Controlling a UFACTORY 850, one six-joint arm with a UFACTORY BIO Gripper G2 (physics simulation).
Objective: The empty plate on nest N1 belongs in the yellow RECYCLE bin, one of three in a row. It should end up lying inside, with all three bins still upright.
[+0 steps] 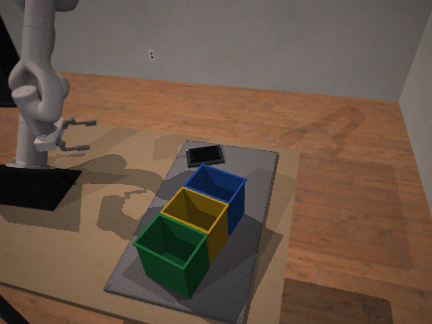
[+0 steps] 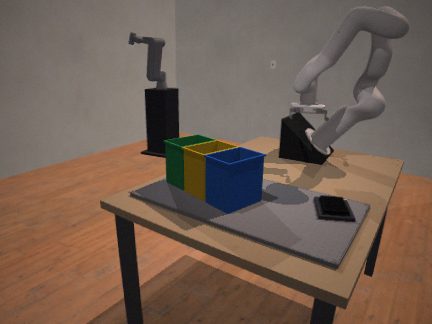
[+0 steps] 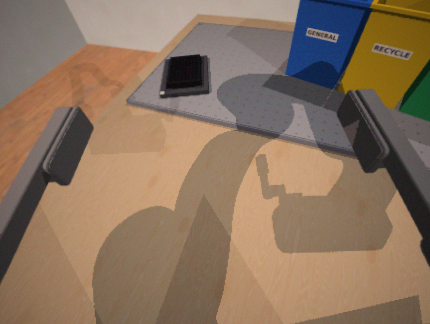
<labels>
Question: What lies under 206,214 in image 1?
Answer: A yellow recycle bin.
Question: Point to a black plate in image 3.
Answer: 184,71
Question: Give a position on a blue general bin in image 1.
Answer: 223,186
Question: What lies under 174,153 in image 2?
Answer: A green bin.
</labels>
